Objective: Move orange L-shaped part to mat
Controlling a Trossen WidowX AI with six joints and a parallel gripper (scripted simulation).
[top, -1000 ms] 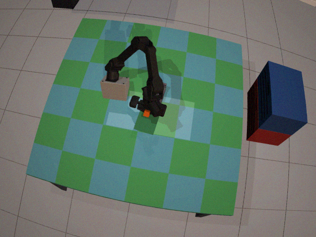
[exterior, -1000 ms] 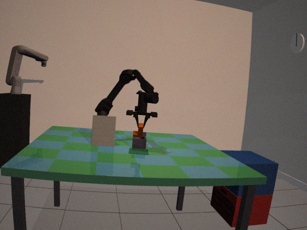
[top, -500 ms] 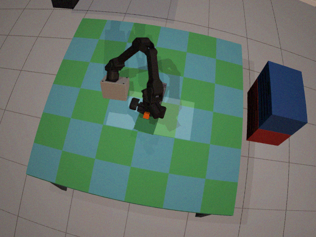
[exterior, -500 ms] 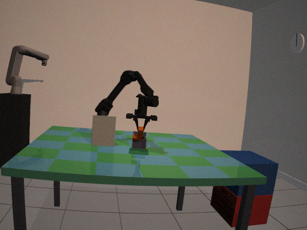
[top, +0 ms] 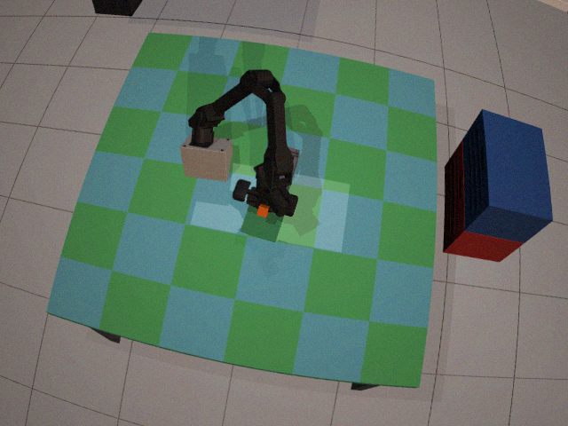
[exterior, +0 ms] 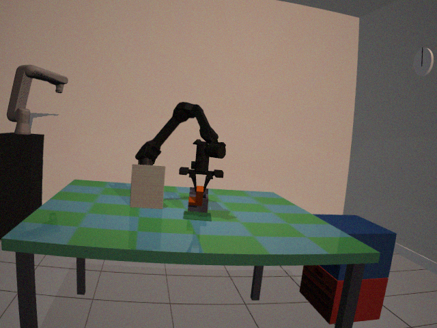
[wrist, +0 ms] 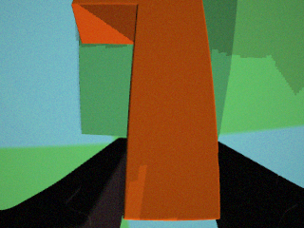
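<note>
My gripper tip is now 120 mm above the dark green mat and 20 mm to the right of it. Also, from my gripper tip: orange L-shaped part 30 mm to the left, 30 mm below, 10 mm behind.
</note>
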